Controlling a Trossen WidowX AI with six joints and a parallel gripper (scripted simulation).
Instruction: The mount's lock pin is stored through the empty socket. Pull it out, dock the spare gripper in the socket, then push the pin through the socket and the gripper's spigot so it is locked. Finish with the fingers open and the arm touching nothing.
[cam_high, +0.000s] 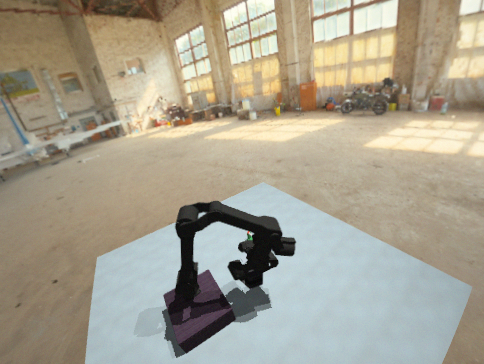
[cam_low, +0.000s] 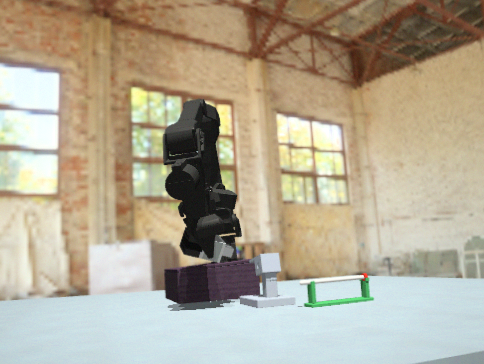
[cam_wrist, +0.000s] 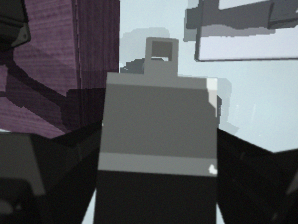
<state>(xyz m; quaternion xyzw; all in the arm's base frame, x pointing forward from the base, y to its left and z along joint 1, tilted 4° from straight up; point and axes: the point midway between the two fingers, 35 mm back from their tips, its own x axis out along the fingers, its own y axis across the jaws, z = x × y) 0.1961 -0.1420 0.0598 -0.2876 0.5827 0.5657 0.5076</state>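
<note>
The green rack is 21 cm ahead of my gripper tip, 18 cm to the left of it and 9 cm below it. The rest, counted from my gripper tip: grey mount (9 cm to the left, 9 cm ahead, 6 cm below); spare gripper (1 cm ahead, 1 cm above).
</note>
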